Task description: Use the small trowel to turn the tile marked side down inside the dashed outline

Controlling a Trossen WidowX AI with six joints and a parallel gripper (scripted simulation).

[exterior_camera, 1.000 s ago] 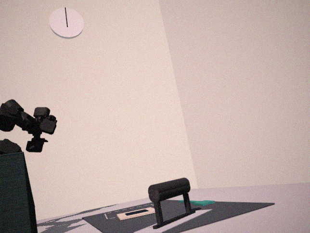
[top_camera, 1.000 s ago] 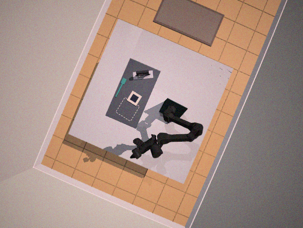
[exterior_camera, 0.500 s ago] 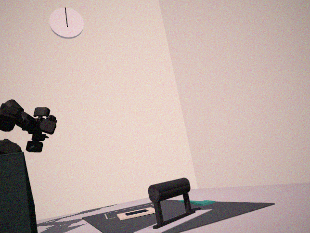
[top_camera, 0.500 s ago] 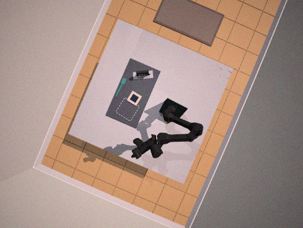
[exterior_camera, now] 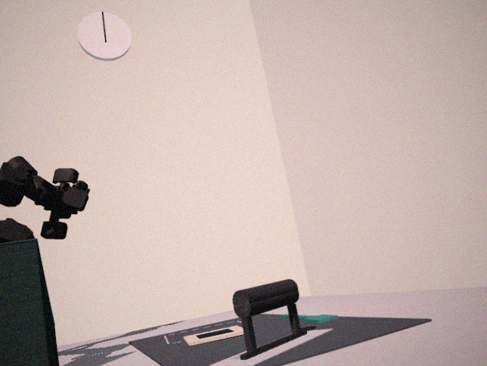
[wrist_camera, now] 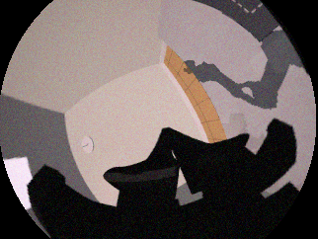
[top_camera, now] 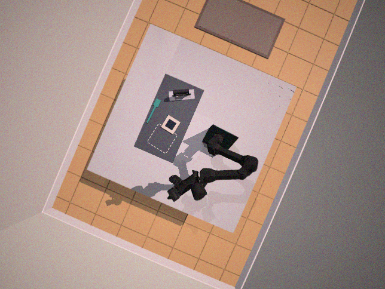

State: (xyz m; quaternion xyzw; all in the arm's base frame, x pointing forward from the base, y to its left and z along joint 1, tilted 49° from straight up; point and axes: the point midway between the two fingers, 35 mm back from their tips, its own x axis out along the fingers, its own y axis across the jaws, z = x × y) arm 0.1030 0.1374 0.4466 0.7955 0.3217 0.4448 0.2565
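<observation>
The trowel is 260 mm ahead of my gripper tip, 650 mm to the right of it and 320 mm below it. Also, from my gripper tip: teal object: 420 mm ahead, 440 mm to the right, 350 mm below; then cream tile: 250 mm ahead, 390 mm to the right, 350 mm below; then dark mat: 280 mm ahead, 430 mm to the right, 370 mm below.
</observation>
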